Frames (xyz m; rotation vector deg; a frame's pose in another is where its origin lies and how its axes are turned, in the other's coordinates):
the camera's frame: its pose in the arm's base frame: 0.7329 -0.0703 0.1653 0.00 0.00 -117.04
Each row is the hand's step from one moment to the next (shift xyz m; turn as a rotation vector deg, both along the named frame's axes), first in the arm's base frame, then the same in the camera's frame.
Working: the arm's base frame: its pose in the camera's frame: 0.2706 -0.6847 -0.1653 0.00 0.00 117.04

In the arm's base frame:
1: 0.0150 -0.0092 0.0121 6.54 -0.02 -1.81
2: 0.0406 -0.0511 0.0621 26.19 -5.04 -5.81
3: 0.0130 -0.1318 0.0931 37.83 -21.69 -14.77
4: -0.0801 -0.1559 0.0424 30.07 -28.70 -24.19
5: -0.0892 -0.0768 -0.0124 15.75 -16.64 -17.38
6: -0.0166 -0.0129 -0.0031 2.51 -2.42 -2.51
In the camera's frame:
1: 0.0014 0.0175 0.0121 -2.96 5.83 -1.81
2: 0.0271 0.0594 0.0621 -7.42 25.62 -5.81
3: 0.1115 0.0715 0.0931 2.12 43.56 -14.77
4: 0.1753 -0.0005 0.0424 11.89 39.83 -24.19
5: 0.1090 -0.0445 -0.0124 7.66 21.59 -17.38
6: 0.0190 -0.0089 -0.0031 1.01 3.34 -2.51

